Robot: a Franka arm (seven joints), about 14 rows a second.
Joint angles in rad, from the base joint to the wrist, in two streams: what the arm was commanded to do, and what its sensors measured. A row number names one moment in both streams.
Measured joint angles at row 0: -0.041 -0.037 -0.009 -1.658 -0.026 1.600 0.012
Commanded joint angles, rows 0 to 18: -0.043 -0.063 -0.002 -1.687 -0.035 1.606 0.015; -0.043 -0.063 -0.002 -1.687 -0.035 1.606 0.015; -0.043 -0.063 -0.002 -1.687 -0.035 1.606 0.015; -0.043 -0.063 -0.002 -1.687 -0.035 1.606 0.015; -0.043 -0.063 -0.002 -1.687 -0.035 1.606 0.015; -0.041 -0.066 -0.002 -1.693 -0.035 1.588 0.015; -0.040 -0.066 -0.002 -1.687 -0.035 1.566 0.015; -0.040 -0.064 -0.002 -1.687 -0.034 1.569 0.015; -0.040 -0.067 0.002 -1.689 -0.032 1.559 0.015; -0.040 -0.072 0.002 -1.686 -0.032 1.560 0.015; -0.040 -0.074 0.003 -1.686 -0.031 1.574 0.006; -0.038 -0.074 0.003 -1.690 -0.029 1.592 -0.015; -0.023 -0.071 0.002 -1.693 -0.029 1.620 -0.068; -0.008 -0.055 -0.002 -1.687 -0.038 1.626 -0.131; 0.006 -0.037 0.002 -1.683 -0.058 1.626 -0.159; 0.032 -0.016 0.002 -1.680 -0.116 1.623 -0.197; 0.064 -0.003 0.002 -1.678 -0.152 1.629 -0.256; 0.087 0.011 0.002 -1.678 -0.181 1.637 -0.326; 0.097 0.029 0.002 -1.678 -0.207 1.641 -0.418
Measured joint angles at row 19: 0.064 0.001 0.002 -1.669 -0.151 1.615 -0.286
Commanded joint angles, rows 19 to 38: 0.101 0.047 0.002 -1.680 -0.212 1.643 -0.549; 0.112 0.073 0.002 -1.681 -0.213 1.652 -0.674; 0.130 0.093 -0.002 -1.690 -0.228 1.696 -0.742; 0.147 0.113 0.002 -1.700 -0.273 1.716 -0.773; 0.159 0.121 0.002 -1.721 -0.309 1.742 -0.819; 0.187 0.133 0.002 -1.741 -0.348 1.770 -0.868; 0.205 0.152 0.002 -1.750 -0.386 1.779 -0.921; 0.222 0.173 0.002 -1.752 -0.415 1.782 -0.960; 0.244 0.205 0.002 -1.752 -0.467 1.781 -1.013; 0.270 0.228 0.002 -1.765 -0.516 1.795 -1.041; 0.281 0.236 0.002 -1.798 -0.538 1.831 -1.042; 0.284 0.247 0.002 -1.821 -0.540 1.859 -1.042; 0.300 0.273 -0.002 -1.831 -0.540 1.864 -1.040; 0.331 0.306 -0.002 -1.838 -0.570 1.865 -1.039; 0.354 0.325 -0.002 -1.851 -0.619 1.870 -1.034; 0.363 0.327 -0.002 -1.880 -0.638 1.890 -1.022; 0.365 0.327 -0.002 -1.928 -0.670 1.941 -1.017; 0.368 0.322 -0.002 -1.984 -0.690 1.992 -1.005; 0.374 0.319 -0.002 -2.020 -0.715 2.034 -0.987; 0.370 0.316 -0.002 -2.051 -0.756 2.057 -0.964
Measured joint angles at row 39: 0.366 0.349 0.006 -1.959 -0.691 1.987 -0.999
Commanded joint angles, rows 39 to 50: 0.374 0.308 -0.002 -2.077 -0.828 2.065 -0.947; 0.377 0.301 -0.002 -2.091 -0.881 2.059 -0.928; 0.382 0.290 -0.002 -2.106 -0.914 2.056 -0.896; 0.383 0.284 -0.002 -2.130 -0.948 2.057 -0.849; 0.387 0.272 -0.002 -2.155 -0.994 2.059 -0.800; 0.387 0.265 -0.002 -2.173 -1.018 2.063 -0.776; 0.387 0.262 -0.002 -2.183 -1.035 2.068 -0.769; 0.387 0.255 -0.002 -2.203 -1.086 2.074 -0.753; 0.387 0.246 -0.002 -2.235 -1.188 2.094 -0.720; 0.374 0.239 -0.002 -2.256 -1.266 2.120 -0.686; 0.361 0.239 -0.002 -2.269 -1.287 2.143 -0.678; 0.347 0.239 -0.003 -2.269 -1.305 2.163 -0.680
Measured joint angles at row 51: 0.371 0.279 0.000 -2.216 -1.246 2.105 -0.702
